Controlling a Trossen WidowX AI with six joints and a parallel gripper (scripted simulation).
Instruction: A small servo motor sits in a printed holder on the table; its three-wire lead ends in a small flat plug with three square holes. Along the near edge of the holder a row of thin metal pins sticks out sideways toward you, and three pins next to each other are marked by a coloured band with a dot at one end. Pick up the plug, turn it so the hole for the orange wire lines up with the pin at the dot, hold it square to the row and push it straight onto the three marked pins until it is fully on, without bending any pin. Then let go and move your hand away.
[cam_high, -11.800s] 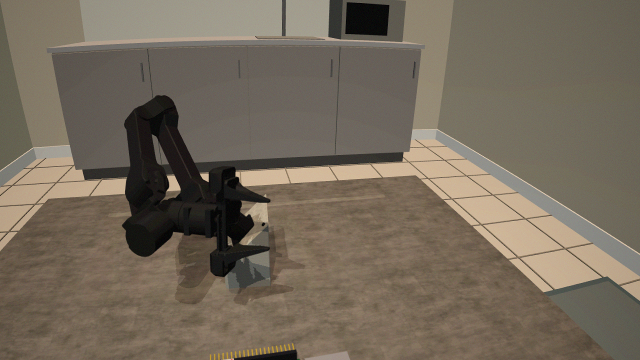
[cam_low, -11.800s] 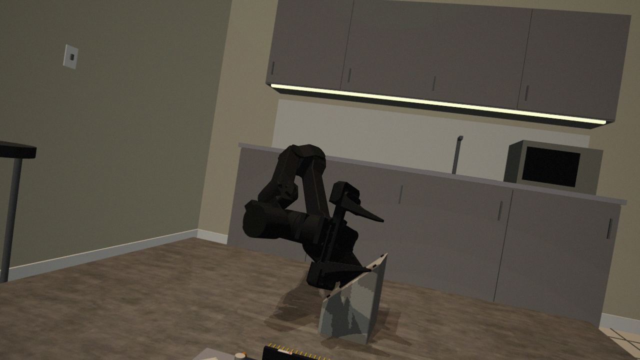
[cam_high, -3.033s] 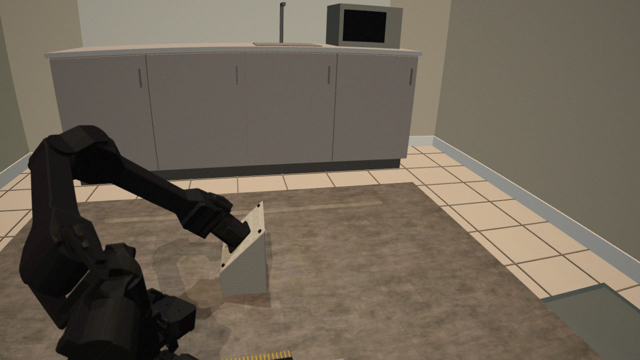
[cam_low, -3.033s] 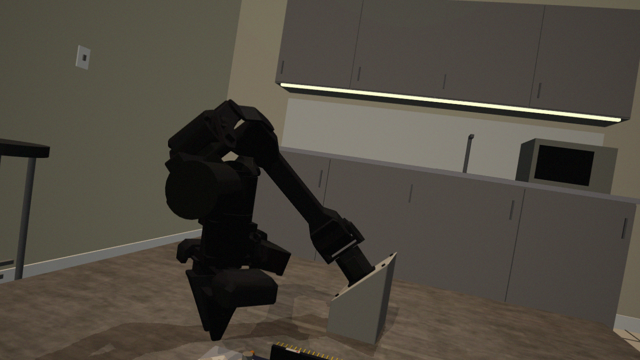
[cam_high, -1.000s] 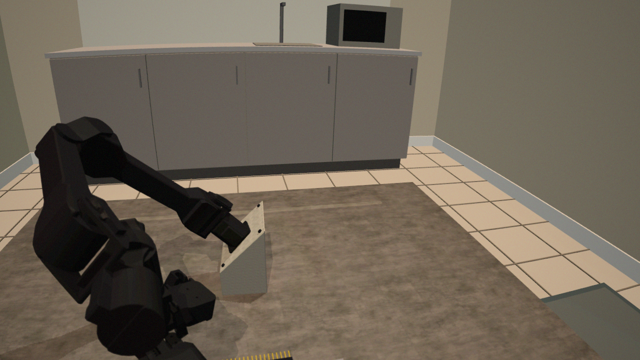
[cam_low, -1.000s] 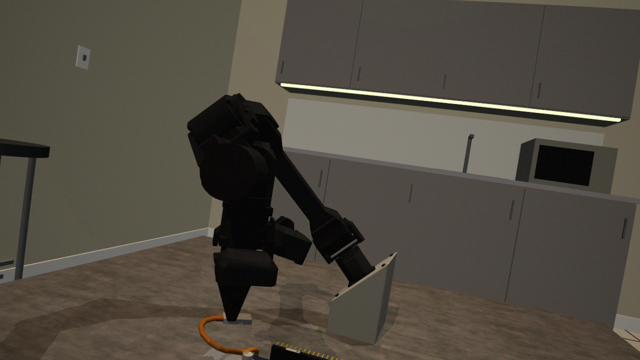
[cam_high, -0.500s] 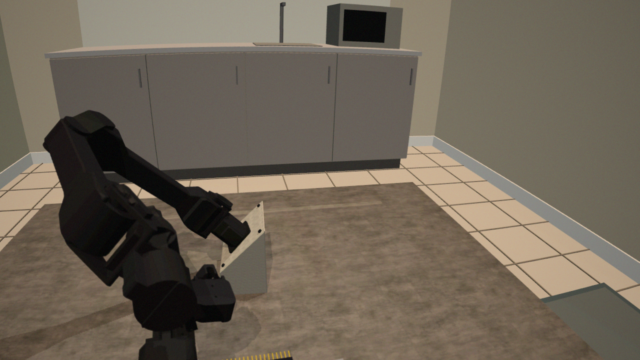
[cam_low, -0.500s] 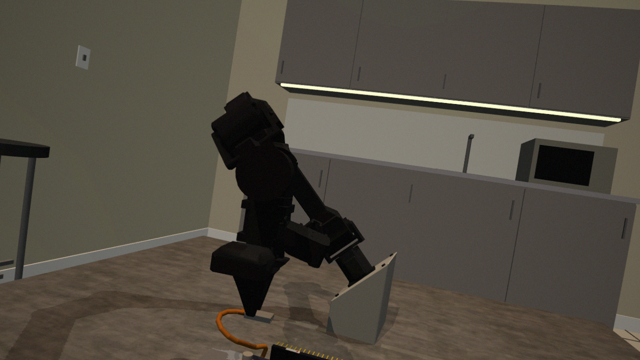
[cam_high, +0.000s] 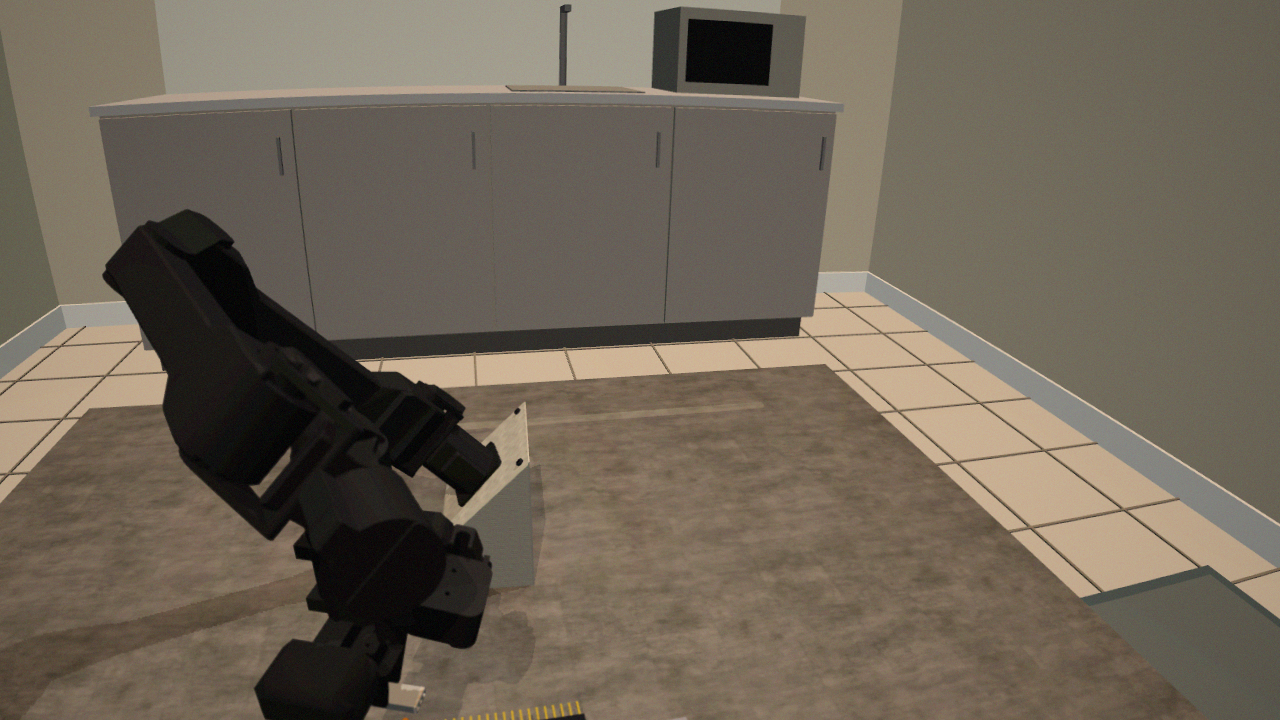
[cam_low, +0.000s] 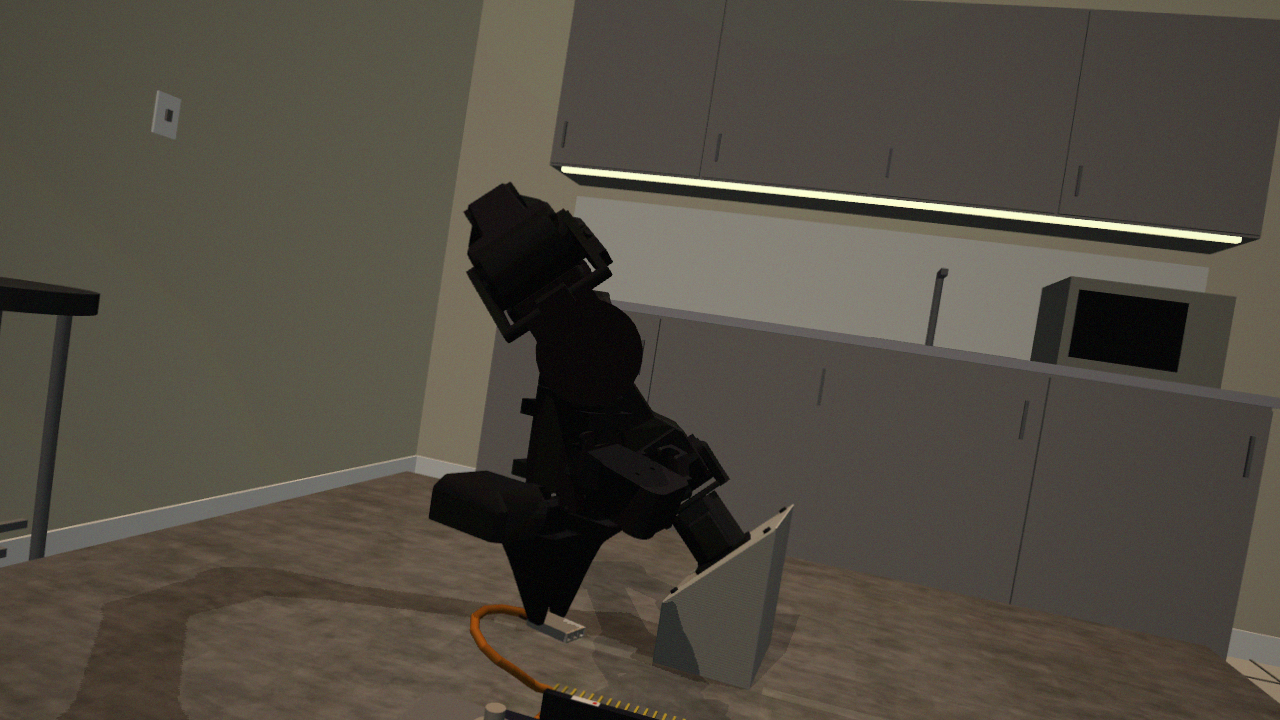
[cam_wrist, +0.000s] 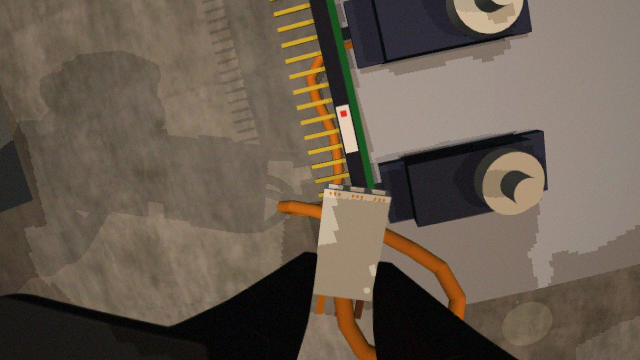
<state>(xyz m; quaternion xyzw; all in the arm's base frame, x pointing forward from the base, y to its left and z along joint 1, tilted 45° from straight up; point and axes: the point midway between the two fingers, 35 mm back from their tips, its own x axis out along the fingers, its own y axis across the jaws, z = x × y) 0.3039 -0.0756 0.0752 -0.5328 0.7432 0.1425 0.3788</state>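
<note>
Now: the cream band 1 cm ahead of my gripper tip, 4 cm to the left of it and 4 cm below it. Also, from my gripper tip: grey holder plate: 17 cm ahead, 6 cm to the left, 9 cm below; then red dot: 1 cm ahead, 4 cm to the left, 4 cm below.
</note>
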